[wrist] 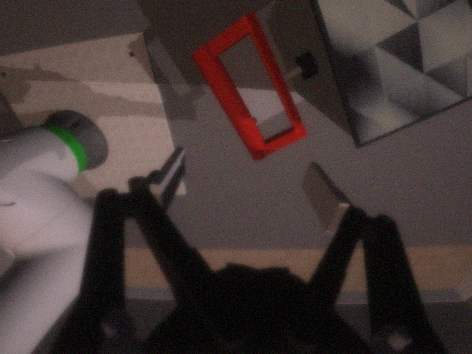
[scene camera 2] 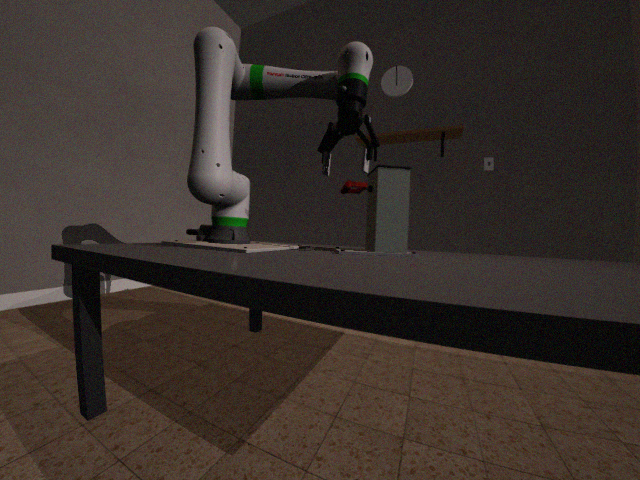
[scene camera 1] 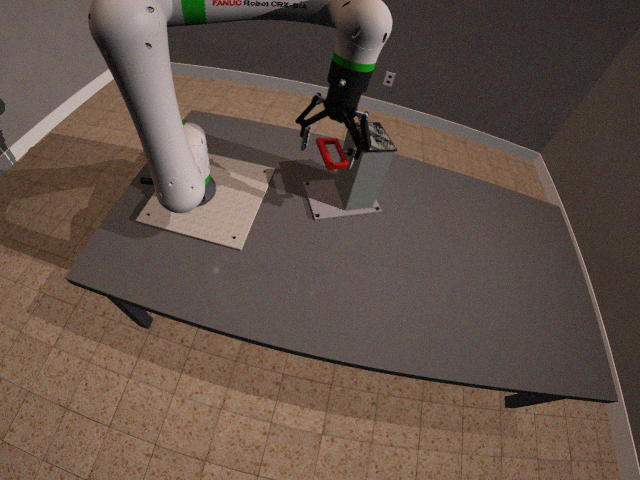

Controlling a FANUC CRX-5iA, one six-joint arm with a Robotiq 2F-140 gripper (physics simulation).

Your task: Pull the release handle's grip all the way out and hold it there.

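The red rectangular grip (scene camera 1: 337, 165) (scene camera 2: 354, 187) (wrist: 229, 97) of the release handle sticks out level from the side of a tall pale green box (scene camera 1: 369, 178) (scene camera 2: 392, 211). A short thin stem joins it to a dark fitting (wrist: 306, 65) on the box's side. My gripper (scene camera 1: 329, 152) (scene camera 2: 346, 170) (wrist: 246, 167) is open and empty, pointing down. In scene camera 2 its fingertips are a little above the grip's height, one on either side of it. In the wrist view the grip lies ahead of the fingertips, not between them. In scene camera 1 one finger hides part of the box and fitting.
The box has a dark patterned top (wrist: 400, 75) close to one finger and stands on a pale bolted plate (scene camera 1: 320, 198). The arm's base is on a larger cream plate (scene camera 1: 227, 217). Both plates are on the grey table (scene camera 1: 413, 289). A wooden shelf (scene camera 2: 423, 135) hangs on the wall behind.
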